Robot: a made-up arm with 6 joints.
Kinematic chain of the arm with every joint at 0, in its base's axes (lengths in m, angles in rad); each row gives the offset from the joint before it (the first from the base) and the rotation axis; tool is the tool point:
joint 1: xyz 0 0 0.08 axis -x
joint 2: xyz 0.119 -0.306 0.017 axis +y
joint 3: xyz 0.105 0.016 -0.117 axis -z
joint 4: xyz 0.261 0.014 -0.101 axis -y
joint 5: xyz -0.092 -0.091 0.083 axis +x
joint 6: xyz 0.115 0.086 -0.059 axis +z
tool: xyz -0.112 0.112 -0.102
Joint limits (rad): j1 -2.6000..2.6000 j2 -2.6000..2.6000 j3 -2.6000..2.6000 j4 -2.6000..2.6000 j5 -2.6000..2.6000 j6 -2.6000..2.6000
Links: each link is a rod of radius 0.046 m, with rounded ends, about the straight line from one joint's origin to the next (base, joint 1, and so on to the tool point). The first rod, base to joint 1, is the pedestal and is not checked.
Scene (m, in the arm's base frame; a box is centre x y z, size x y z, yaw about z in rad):
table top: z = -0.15
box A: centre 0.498 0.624 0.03 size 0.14 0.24 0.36 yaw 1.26
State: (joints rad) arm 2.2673 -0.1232 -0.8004 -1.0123 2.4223 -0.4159
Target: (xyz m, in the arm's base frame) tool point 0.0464 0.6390 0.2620
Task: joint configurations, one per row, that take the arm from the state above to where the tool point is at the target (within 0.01 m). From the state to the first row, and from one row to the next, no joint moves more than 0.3 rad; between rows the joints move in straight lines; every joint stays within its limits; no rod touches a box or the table.
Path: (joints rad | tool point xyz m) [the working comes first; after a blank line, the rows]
Joints at the target: 1.7980 -1.5375 -0.3163 -0.6094 2.5260 -0.3555
Straight joint move there: touches box A.

1: 2.1825 -0.3089 -0.6706 -0.8120 2.4575 -0.2940 | 0.6475 0.2670 0.0265
2: 2.0976 -0.4946 -0.5408 -0.6118 2.4927 -0.1721 | 0.5351 0.4148 0.0854
3: 2.0128 -0.6802 -0.4110 -0.4115 2.5280 -0.0502 | 0.3986 0.4875 0.1826
4: 2.0076 -0.8290 -0.1898 -0.1800 2.5460 -0.0702 | 0.2792 0.5071 0.2832
5: 2.0025 -0.9777 0.0315 0.0514 2.5640 -0.0903 | 0.1771 0.4623 0.3715
6: 1.9973 -1.1265 0.2527 0.2829 2.5820 -0.1104 | 0.1150 0.3715 0.4360
7: 1.9922 -1.2753 0.4739 0.5143 2.6000 -0.1305 | 0.1035 0.2620 0.4687
8: 1.9436 -1.3408 0.2764 0.2334 2.5815 -0.1867 | 0.0684 0.3701 0.4625
9: 1.8951 -1.4064 0.0788 -0.0476 2.5630 -0.2430 | 0.0478 0.4776 0.4271
10: 1.8465 -1.4719 -0.1187 -0.3285 2.5445 -0.2992 | 0.0404 0.5712 0.3589
11: 1.7980 -1.5375 -0.3163 -0.6094 2.5260 -0.3555 | 0.0464 0.6390 0.2620

